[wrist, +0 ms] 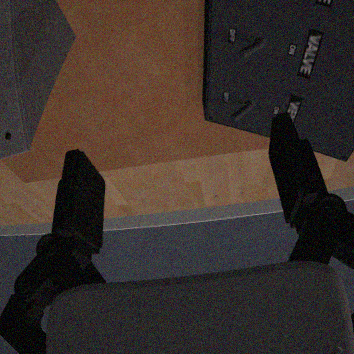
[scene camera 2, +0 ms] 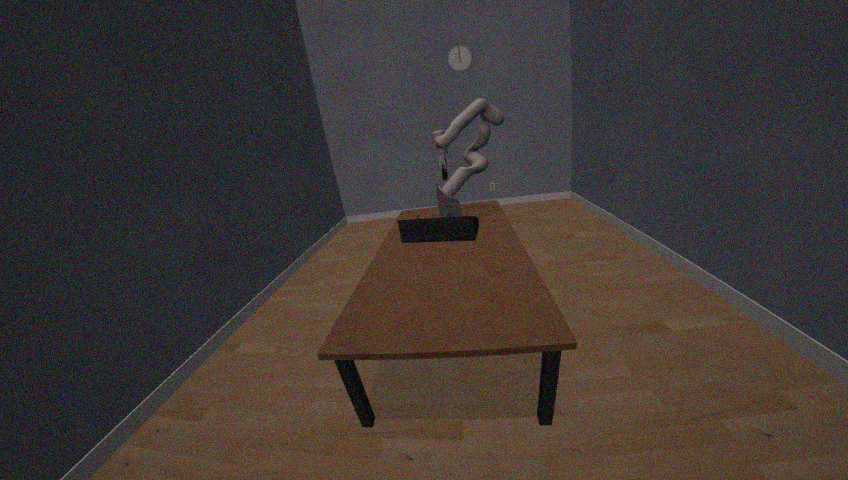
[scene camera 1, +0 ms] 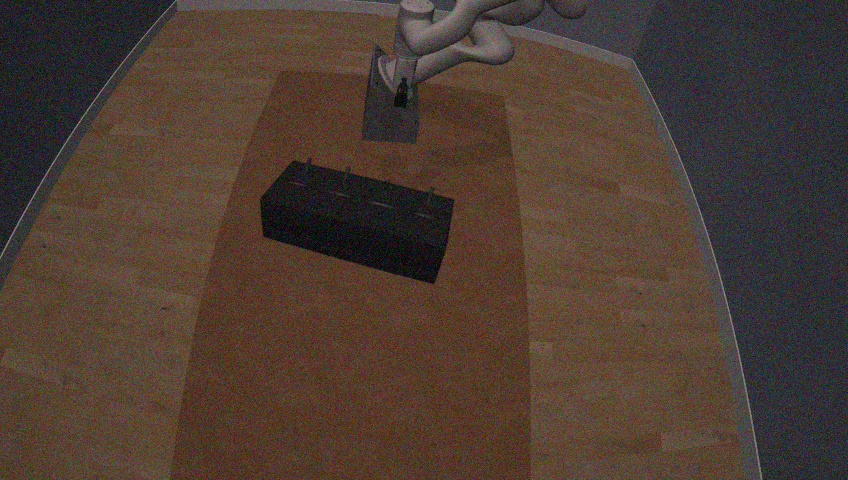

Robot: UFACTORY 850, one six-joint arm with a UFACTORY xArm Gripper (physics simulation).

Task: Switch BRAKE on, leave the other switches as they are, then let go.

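The dark switch box (scene camera 1: 355,223) (scene camera 2: 437,230) (wrist: 265,75) has four levers. In scene camera 1 the third lever from the left, BRAKE (scene camera 1: 387,186), looks shorter and leans toward the ON side. The other levers (scene camera 1: 308,165) (scene camera 1: 346,174) (scene camera 1: 431,195) look longer, leaning toward the arm. In the wrist view the VALVE lever (wrist: 252,46) and the VENT lever (wrist: 243,110) lean toward OFF; the BRAKE lever does not show there. My gripper (scene camera 1: 401,102) (scene camera 2: 444,177) (wrist: 178,148) is open and empty, well above the table on the arm's side of the box, touching no lever.
The box stands on the brown table (scene camera 1: 357,368) (scene camera 2: 455,297). The arm's grey base plate (scene camera 1: 389,127) (scene camera 2: 449,206) (wrist: 30,65) is behind the box. In the wrist view one finger covers part of the VENT label (wrist: 294,105). Walls surround the wooden floor.
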